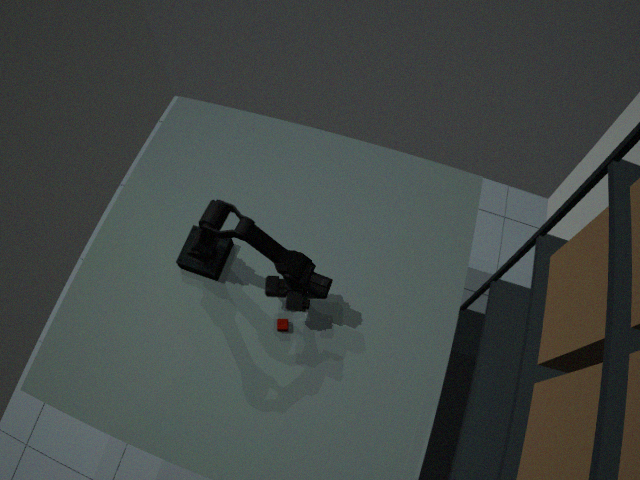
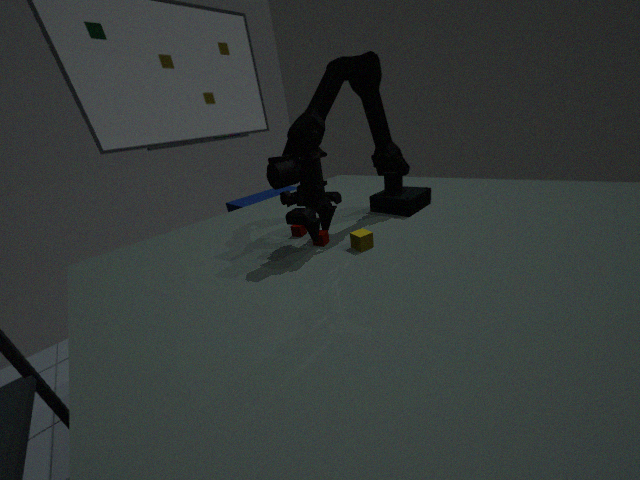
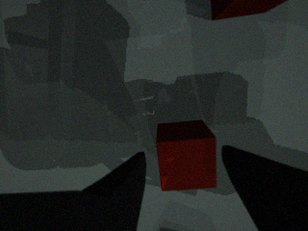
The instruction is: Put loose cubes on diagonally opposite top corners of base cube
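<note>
The yellow cube lies 110 mm to the left of my gripper tip and 20 mm behind it.
</note>
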